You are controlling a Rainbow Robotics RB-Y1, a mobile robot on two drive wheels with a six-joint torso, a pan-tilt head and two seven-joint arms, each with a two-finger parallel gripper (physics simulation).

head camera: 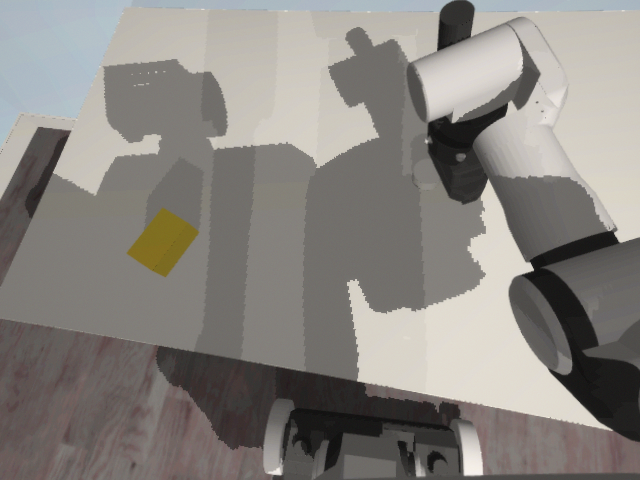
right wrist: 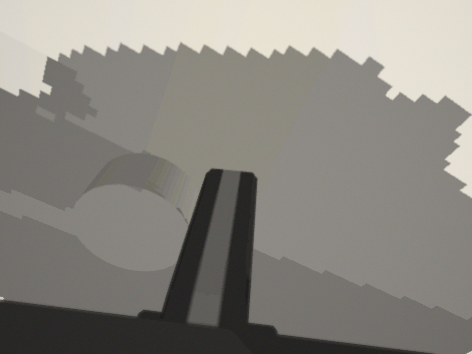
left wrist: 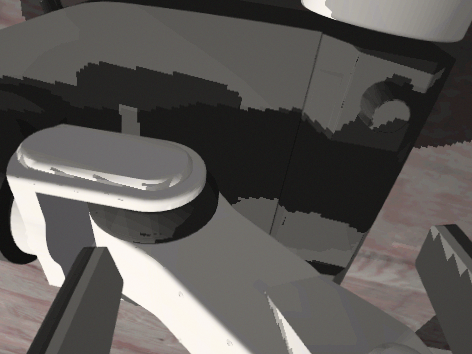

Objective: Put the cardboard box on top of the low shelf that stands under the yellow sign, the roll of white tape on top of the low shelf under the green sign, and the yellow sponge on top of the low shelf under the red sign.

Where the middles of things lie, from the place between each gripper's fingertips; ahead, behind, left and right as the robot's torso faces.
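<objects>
My right hand: 40 mm to the right of the roll of white tape (right wrist: 135,214), 30 mm short of it, 10 mm above it. Yellow sponge (head camera: 167,237): 510 mm to the left of my right hand, 50 mm behind it.
Yellow sponge: 90 mm to the left of my left hand, 530 mm ahead of it, 260 mm above it. Roll of white tape: 390 mm to the right of my left hand, 610 mm ahead of it, 250 mm above it.
</objects>
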